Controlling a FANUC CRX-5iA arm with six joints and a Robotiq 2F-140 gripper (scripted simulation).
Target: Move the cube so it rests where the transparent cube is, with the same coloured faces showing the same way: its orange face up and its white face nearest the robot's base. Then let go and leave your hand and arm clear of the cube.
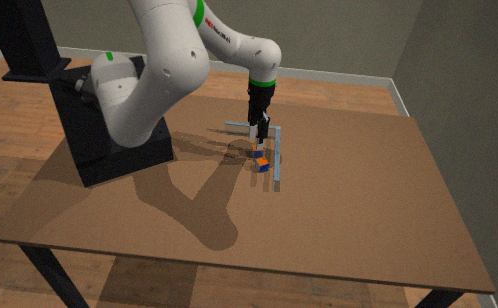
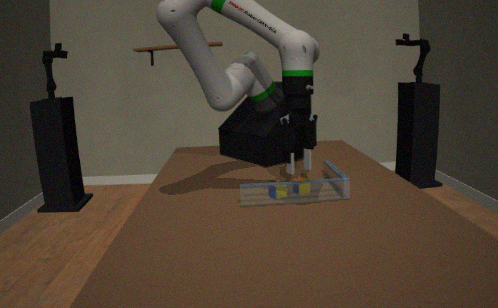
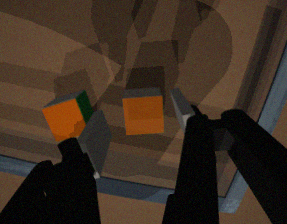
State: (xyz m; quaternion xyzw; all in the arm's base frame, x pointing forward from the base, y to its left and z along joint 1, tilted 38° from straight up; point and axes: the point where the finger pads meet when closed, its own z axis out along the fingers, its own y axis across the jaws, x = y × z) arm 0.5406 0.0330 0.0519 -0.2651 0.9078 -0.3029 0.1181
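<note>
Now: hand 10 mm short of the transparent cube, 10 mm to the right of it and 70 mm above it. Round my hand: wall 90 mm ahead, 30 mm to the right, 50 mm below.
</note>
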